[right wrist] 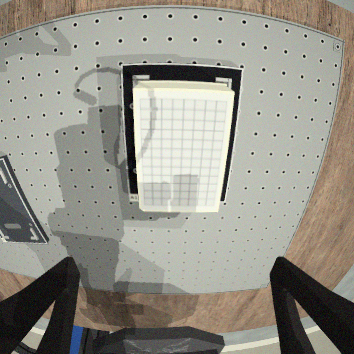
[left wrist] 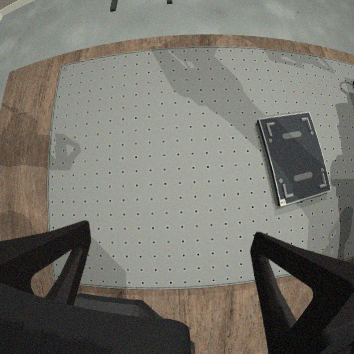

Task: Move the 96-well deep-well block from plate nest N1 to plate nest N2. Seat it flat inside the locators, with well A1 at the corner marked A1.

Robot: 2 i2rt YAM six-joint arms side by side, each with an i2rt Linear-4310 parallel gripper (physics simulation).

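Frame: origin at the left arm's base, x ahead, y left, z up, level; centimetres.
Seen in the pictures: left gripper, between the fingertips: (left wrist: 172, 238); right gripper, between the fingertips: (right wrist: 174, 271).
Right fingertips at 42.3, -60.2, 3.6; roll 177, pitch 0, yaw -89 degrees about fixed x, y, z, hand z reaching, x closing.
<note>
Offsets run from my right fingertips to a thing's top centre, as dx, dy, dz. Level surfaces: height alone.
The white deep-well block @(-0.7, -0.7, -12.5) (right wrist: 182, 150) sits on a black plate nest @(-0.7, -0.7, -16.2) (right wrist: 182, 73) in the right wrist view, its gridded top facing up. That nest has a small A1 label at its lower-left corner; well markings on the block are too small to read. The other, dark plate nest @(-11.7, +28.2, -16.2) (left wrist: 296, 159) (right wrist: 18, 212) is bare, with corner locators, two pale slots and a small pale label at its lower-left corner in the left wrist view. My left gripper (left wrist: 172, 238) is open and empty, above the board to the left of the bare nest. My right gripper (right wrist: 174, 271) is open and empty, above and short of the block.
Both nests lie on a grey perforated board @(dz -17.8) (left wrist: 150, 115) (right wrist: 290, 120) with a wooden surface @(dz -19.1) (left wrist: 25, 150) (right wrist: 325, 200) around it. Arm shadows fall across the board. A blue item (right wrist: 76, 340) and dark parts show at the bottom of the right wrist view.
</note>
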